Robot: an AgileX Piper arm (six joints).
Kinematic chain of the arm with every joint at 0, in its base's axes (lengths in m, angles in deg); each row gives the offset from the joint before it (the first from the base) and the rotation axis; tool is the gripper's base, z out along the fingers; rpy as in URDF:
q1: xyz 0 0 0.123 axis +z
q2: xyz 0 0 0 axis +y
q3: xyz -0.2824 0 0.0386 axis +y
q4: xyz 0.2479 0 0.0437 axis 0.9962 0 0.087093
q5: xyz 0 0 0 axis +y
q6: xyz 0.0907 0 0.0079 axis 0.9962 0 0.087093
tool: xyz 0 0 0 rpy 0 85.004 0
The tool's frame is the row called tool.
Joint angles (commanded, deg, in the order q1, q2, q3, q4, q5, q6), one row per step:
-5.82, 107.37, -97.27, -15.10, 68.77, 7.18
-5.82, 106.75, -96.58, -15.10, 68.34, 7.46
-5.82, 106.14, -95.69, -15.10, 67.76, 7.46
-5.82, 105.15, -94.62, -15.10, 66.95, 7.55
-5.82, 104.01, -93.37, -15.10, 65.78, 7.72
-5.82, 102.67, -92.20, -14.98, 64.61, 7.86
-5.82, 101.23, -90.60, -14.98, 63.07, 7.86
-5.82, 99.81, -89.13, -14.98, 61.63, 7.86
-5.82, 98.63, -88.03, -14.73, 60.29, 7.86
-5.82, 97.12, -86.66, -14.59, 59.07, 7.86
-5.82, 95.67, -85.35, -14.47, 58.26, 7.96
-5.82, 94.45, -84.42, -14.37, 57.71, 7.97
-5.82, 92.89, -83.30, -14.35, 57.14, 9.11
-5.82, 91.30, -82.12, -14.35, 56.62, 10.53
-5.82, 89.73, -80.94, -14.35, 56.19, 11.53
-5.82, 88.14, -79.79, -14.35, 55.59, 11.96
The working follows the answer.
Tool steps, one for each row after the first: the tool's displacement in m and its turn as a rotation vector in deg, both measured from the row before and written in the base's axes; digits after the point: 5 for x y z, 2 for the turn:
-0.00223, 0.00029, 0.00114, 0.05, -0.42, -0.15
-0.00228, 0.00032, 0.00014, -0.01, -0.28, 0.15
-0.00338, 0.00047, 0.00193, -0.03, -0.72, 0.13
-0.00361, 0.00056, 0.00217, -0.03, -1.06, 0.15
-0.00416, 0.00079, 0.00378, 0.06, -1.35, 0.16
-0.00464, 0.00075, 0.00245, -0.10, -1.32, 0.40
-0.00461, 0.00075, 0.00279, -0.10, -1.34, 0.37
-0.00347, 0.00096, 0.00284, 0.14, -1.40, 0.32
-0.00521, 0.00097, 0.00347, 0.03, -1.33, 0.29
-0.00558, 0.00090, 0.00298, 0.09, -0.96, 0.10
-0.00469, 0.00073, 0.00318, 0.03, -0.83, 0.12
-0.00616, 0.00078, 0.00420, 0.44, -1.28, -0.84
-0.00649, 0.00077, 0.00386, 0.57, -1.27, -1.08
-0.00660, 0.00077, 0.00347, 0.40, -1.06, -0.74
-0.00645, 0.00079, 0.00368, 0.11, -1.13, -0.21

Tool pose at each row, in the base's axes (x y z in m, rotation vector in deg; rounded; the steps above come from the unrounded poses):
0.39409, -0.06239, 0.29600, 13.47, 161.94, -20.90
0.39186, -0.06210, 0.29714, 13.74, 161.54, -20.77
0.38958, -0.06178, 0.29728, 13.55, 161.26, -20.70
0.38620, -0.06130, 0.29921, 13.45, 160.55, -20.55
0.38260, -0.06074, 0.30138, 13.36, 159.50, -20.32
0.37844, -0.05995, 0.30516, 13.30, 158.20, -19.92
0.37380, -0.05919, 0.30761, 12.88, 156.88, -19.67
0.36919, -0.05845, 0.31039, 12.49, 155.55, -19.43
0.36571, -0.05749, 0.31323, 12.26, 154.21, -18.88
0.36051, -0.05652, 0.31670, 12.02, 152.91, -18.49
0.35492, -0.05563, 0.31968, 12.01, 151.99, -18.16
0.35024, -0.05490, 0.32286, 11.95, 151.18, -17.93
0.34407, -0.05413, 0.32706, 13.33, 149.98, -17.40
0.33758, -0.05335, 0.33092, 15.05, 148.79, -16.79
0.33098, -0.05259, 0.33439, 16.24, 147.78, -16.32
0.32453, -0.05180, 0.33807, 16.63, 146.68, -16.01

